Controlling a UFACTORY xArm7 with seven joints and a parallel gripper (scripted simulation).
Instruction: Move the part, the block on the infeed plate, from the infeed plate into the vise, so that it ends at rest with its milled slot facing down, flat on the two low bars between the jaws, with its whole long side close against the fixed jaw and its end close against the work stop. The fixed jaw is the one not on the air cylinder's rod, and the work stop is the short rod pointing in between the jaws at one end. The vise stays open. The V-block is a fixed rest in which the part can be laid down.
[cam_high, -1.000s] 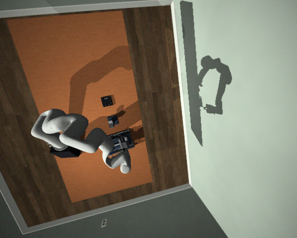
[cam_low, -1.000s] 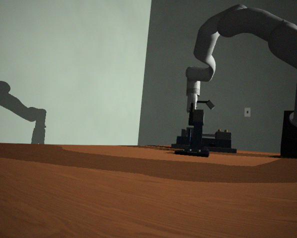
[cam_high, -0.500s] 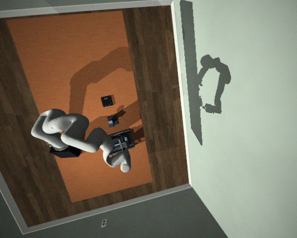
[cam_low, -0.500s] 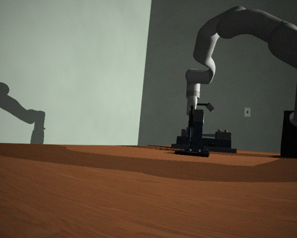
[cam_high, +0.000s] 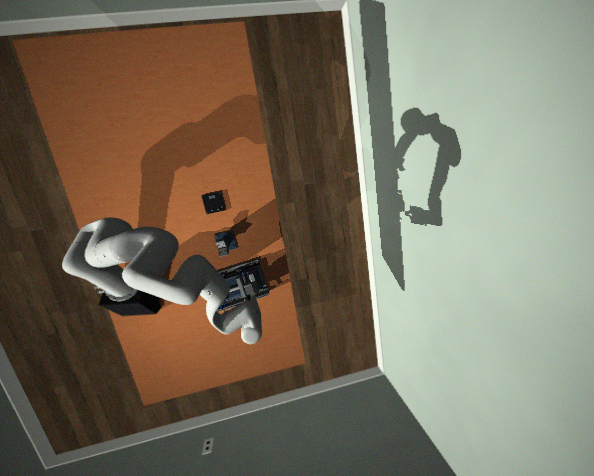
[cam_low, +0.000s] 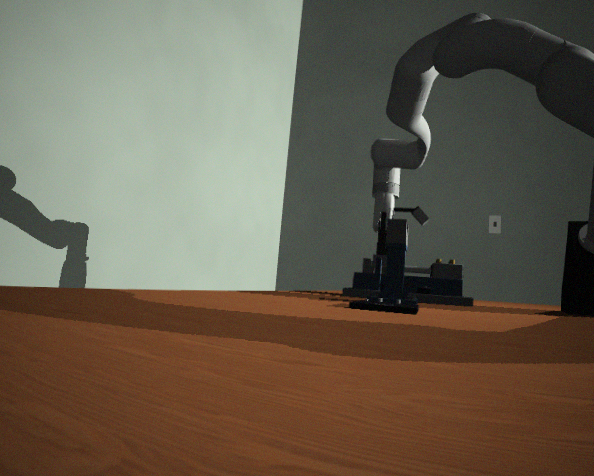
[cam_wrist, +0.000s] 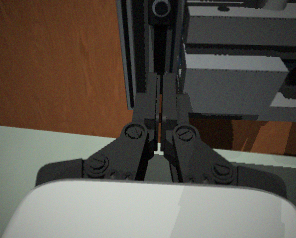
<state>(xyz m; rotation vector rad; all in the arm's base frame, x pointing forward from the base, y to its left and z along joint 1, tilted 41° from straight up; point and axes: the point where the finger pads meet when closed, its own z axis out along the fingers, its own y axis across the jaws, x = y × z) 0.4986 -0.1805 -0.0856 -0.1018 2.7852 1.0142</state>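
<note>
Now: the grey part 40 mm to the left of my hand and 40 mm below it. Also, from my hand: grey jaw (40 mm behind, 60 mm to the left, 50 mm below); then dark rail (70 mm behind, 40 mm to the right, 90 mm below); then work stop (10 mm behind, 110 mm to the left, 40 mm below).
</note>
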